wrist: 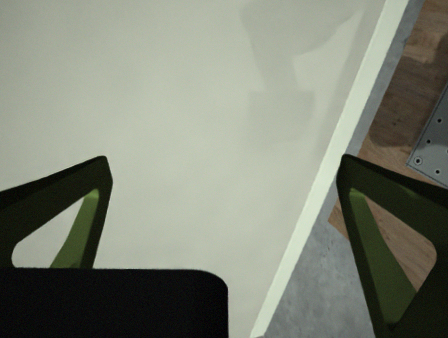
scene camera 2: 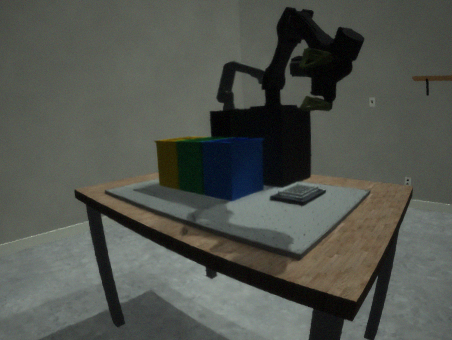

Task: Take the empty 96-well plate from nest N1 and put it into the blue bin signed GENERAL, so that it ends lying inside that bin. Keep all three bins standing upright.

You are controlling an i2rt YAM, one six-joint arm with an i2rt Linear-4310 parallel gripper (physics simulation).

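Pixels of known places: gripper, fingertip midpoint: (wrist: 224,168) (scene camera 2: 301,89); arm's base, link origin: (scene camera 2: 273,108).
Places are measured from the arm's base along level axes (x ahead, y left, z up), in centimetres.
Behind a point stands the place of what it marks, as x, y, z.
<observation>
My gripper (scene camera 2: 306,82) @(45.1, 39.6, 2.1) (wrist: 224,168) @(45.1, 39.6, 2.1) is open and empty, its two green fingers wide apart. It is held high, to the right of the bins and well above the table. A small pale plate (scene camera 2: 300,190) @(21.9, 25.5, -26.4) lies flat on a dark low nest (scene camera 2: 289,200) @(28.2, 25.4, -28.1) on the right part of the mat. Whether its wells are empty is too small to tell, and no N1 label can be read. The blue bin (scene camera 2: 247,169) @(28.4, 9.3, -20.4) stands upright left of the nest. Its sign cannot be read and its inside is hidden. The plate and the bins do not show in the wrist view.
A green bin (scene camera 2: 190,167) @(37.6, -8.6, -20.0) and a yellow bin (scene camera 2: 168,165) @(38.4, -21.2, -20.3) stand upright in a row beside the blue one. A black pedestal (scene camera 2: 294,145) @(2.0, 11.1, -14.9) stands behind them. The grey mat (scene camera 2: 260,220) @(44.6, 27.4, -29.0) (wrist: 431,155) @(52.7, 42.7, -29.0) lies on the wooden table (scene camera 2: 340,265) @(52.6, 52.9, -30.3) (wrist: 380,155) @(59.1, 46.3, -30.3). Another dark arm-like shape (scene camera 2: 227,82) stands behind.
</observation>
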